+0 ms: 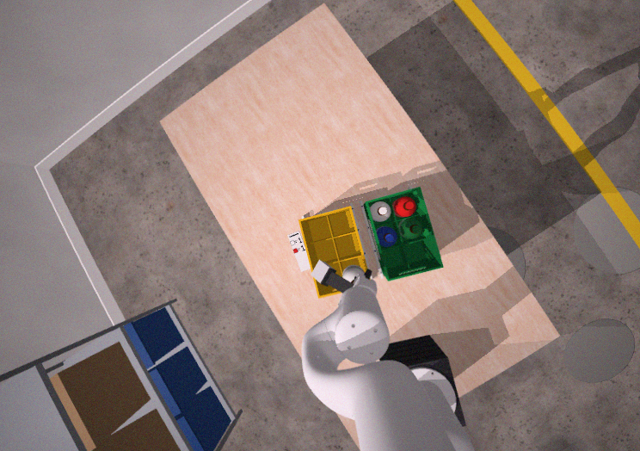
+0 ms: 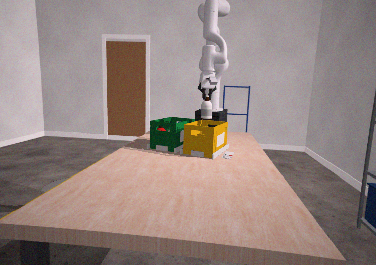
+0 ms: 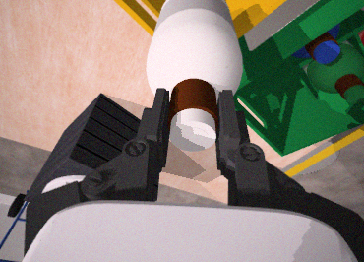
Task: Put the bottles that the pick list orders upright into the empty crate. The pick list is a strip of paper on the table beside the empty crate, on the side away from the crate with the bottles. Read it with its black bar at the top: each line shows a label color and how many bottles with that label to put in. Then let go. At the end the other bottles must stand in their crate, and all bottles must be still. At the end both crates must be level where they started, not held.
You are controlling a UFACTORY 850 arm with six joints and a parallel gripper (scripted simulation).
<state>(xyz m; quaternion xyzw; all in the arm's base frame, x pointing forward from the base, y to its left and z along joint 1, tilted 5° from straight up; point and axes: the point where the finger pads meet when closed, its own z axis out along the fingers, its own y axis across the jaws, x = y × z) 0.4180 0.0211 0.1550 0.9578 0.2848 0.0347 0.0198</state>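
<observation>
Now: hand 100 mm short of the yellow crate, 30 mm to the right of it and 250 mm above it. Also, from my hand: blue-label bottle: 60 mm ahead, 160 mm to the right, 250 mm below; then green bottle: 40 mm ahead, 250 mm to the right, 250 mm below; then green crate: 50 mm ahead, 210 mm to the right, 250 mm below.
</observation>
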